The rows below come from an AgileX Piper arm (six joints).
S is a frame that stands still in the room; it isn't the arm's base.
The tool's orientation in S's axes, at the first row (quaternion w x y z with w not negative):
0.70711 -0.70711 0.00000 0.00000
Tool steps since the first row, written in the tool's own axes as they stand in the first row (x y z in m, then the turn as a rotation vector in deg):
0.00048 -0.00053 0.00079 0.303 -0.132 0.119
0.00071 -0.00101 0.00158 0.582 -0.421 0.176
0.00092 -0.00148 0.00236 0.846 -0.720 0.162
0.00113 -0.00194 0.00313 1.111 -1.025 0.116
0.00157 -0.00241 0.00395 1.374 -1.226 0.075
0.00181 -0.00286 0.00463 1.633 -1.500 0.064
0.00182 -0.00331 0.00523 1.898 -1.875 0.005
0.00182 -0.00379 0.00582 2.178 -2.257 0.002
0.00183 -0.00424 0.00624 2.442 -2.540 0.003
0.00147 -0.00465 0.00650 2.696 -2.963 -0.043
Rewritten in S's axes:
0.00048 0.00079 0.00053 0.303 0.119 0.132
0.00071 0.00158 0.00101 0.582 0.176 0.421
0.00092 0.00236 0.00148 0.846 0.162 0.720
0.00113 0.00313 0.00194 1.111 0.116 1.025
0.00157 0.00395 0.00241 1.374 0.075 1.226
0.00181 0.00463 0.00286 1.633 0.064 1.500
0.00182 0.00523 0.00331 1.898 0.005 1.875
0.00182 0.00582 0.00379 2.178 0.002 2.257
0.00183 0.00624 0.00424 2.442 0.003 2.540
0.00147 0.00650 0.00465 2.696 -0.043 2.963

